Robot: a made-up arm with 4 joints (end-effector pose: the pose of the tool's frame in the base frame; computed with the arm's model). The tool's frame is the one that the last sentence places.
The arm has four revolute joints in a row. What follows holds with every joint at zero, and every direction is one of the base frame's.
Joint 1 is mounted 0.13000 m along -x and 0.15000 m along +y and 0.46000 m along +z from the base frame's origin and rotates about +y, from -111.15 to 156.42 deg.
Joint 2 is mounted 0.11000 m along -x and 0.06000 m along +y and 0.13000 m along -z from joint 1 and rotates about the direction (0.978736, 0.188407, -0.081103), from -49.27 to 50.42 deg.
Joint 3 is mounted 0.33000 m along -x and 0.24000 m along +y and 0.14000 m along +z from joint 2 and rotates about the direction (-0.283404, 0.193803, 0.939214), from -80.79 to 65.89 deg.
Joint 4 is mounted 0.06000 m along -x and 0.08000 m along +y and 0.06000 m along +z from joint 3 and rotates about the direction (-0.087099, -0.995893, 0.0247), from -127.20 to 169.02 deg.
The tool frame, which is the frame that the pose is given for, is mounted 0.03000 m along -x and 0.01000 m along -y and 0.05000 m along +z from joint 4; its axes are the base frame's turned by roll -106.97, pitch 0.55 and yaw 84.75 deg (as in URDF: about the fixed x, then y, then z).
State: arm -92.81 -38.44 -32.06 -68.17
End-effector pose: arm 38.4 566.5 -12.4 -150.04 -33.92 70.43
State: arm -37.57 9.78 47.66 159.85
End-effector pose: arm -578.1 437.0 202.2 70.03 26.30 122.42
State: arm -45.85 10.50 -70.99 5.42
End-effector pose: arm -582.4 497.8 286.1 -120.58 -66.80 28.00
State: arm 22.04 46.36 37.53 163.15
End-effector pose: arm -476.7 293.8 839.3 108.55 -41.82 105.72
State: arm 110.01 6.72 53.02 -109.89
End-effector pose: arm 137.6 483.9 872.9 125.07 -44.50 79.41
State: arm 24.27 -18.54 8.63 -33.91
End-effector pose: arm -608.9 564.4 672.3 -48.47 18.26 102.29
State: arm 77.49 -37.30 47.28 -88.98
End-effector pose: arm -407.8 547.3 927.6 57.96 -26.83 151.40
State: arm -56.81 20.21 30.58 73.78
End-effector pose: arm -573.1 391.4 92.0 130.09 12.81 112.87
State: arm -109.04 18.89 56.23 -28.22
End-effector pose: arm -180.9 389.0 -88.2 171.97 45.38 75.59
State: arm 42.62 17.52 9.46 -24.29
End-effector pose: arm -335.4 429.8 959.1 -34.72 -11.28 81.75
